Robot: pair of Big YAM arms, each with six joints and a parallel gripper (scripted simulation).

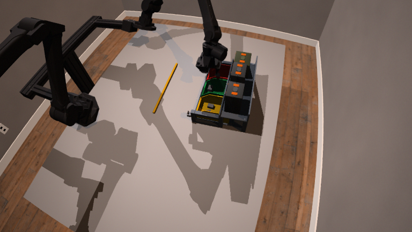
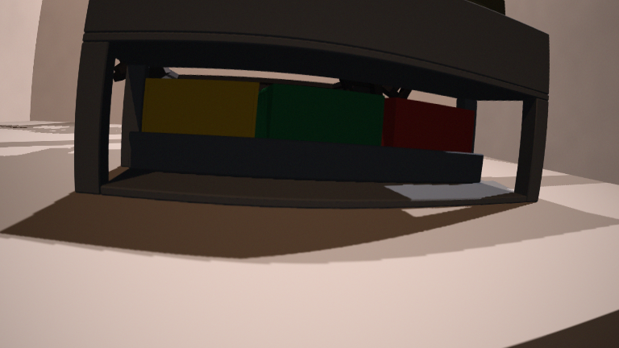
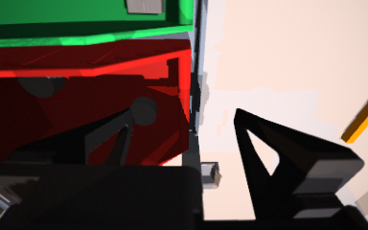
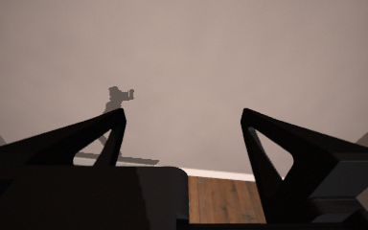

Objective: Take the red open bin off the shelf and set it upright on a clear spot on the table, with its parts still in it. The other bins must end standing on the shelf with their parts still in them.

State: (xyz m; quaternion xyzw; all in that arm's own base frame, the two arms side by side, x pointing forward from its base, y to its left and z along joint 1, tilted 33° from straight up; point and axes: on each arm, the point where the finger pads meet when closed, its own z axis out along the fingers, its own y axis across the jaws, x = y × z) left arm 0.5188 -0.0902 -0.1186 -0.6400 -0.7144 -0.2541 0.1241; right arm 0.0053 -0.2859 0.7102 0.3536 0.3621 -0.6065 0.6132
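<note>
Now: the red open bin 8 cm ahead of my left hand and 2 cm below it. Round my left hand: grey shelf 11 cm ahead, 11 cm to the right, 1 cm above; green bin 8 cm ahead, 11 cm to the right, 2 cm below.
</note>
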